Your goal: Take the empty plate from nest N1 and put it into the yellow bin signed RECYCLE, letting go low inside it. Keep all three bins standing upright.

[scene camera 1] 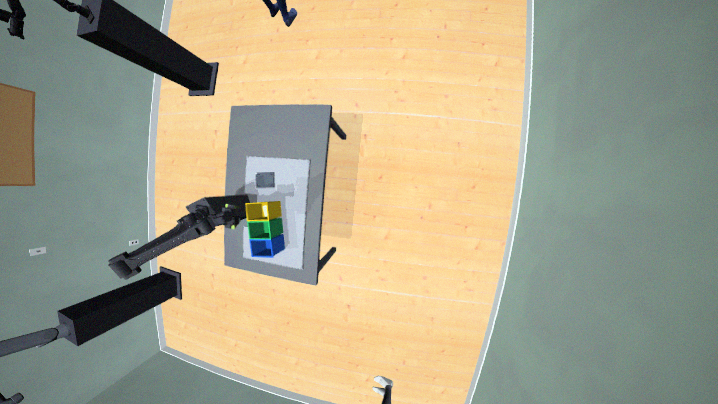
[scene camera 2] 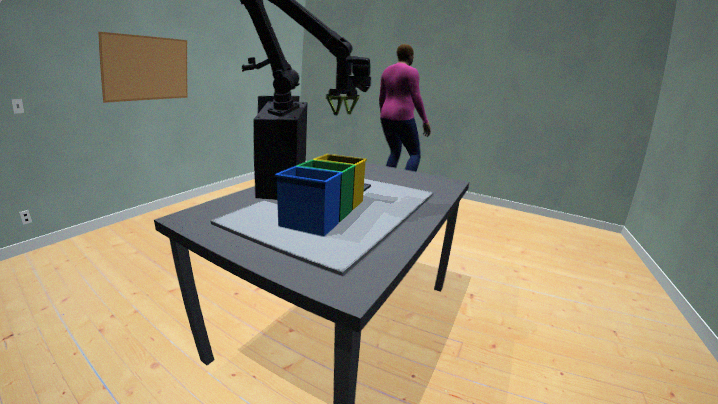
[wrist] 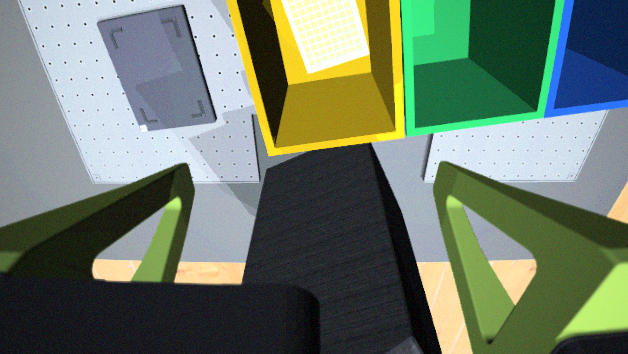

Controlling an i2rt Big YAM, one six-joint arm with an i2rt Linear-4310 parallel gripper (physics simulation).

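Where they show: gripper, fingertip midpoint: [scene camera 1: 238, 214] [scene camera 2: 342, 114] [wrist: 313, 175]; arm's base, origin of the base link: [scene camera 1: 203, 213] [scene camera 2: 283, 109].
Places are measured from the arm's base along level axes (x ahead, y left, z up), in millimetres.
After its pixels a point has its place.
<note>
The clear gridded plate [scene camera 1: 265, 210] {x 236, y 17, z -348 mm} [wrist: 330, 37] {x 256, y 19, z -347 mm} lies low inside the yellow bin [scene camera 1: 274, 210] {x 363, y 46, z -271 mm} [scene camera 2: 359, 184] {x 362, y 51, z -275 mm} [wrist: 335, 107] {x 199, y 14, z -258 mm}, on its floor as seen from the wrist; its far end is cut off there. The bin stands upright; its RECYCLE sign does not show. The grey nest [scene camera 1: 265, 179] {x 211, y 258, z -351 mm} [wrist: 160, 72] {x 206, y 249, z -351 mm}, with corner brackets, holds no plate; its label is not readable. My gripper [scene camera 1: 230, 216] {x 278, y 37, z -7 mm} [scene camera 2: 342, 113] {x 278, y 37, z -7 mm} [wrist: 313, 175] {x 278, y 37, z -7 mm} is open and empty, above the bins' rims and apart from them, over the pedestal side of the yellow bin.
The green bin [scene camera 1: 277, 228] {x 390, y -88, z -287 mm} [scene camera 2: 346, 195] {x 389, y -86, z -280 mm} [wrist: 452, 97] {x 223, y -108, z -239 mm} and blue bin [scene camera 1: 279, 245] {x 415, y -216, z -289 mm} [scene camera 2: 306, 206] {x 364, y -278, z -273 mm} [wrist: 595, 85] {x 251, y -251, z -222 mm} stand upright in a row beside the yellow one. The arm's black pedestal [scene camera 2: 278, 155] {x 47, y -77, z -183 mm} [wrist: 325, 210] {x 84, y 21, z -215 mm} stands close by the table [scene camera 1: 276, 130] {x 243, y 647, z -376 mm} [scene camera 2: 251, 276] {x 380, y -535, z -393 mm}. A person in pink [scene camera 2: 400, 90] is beyond it.
</note>
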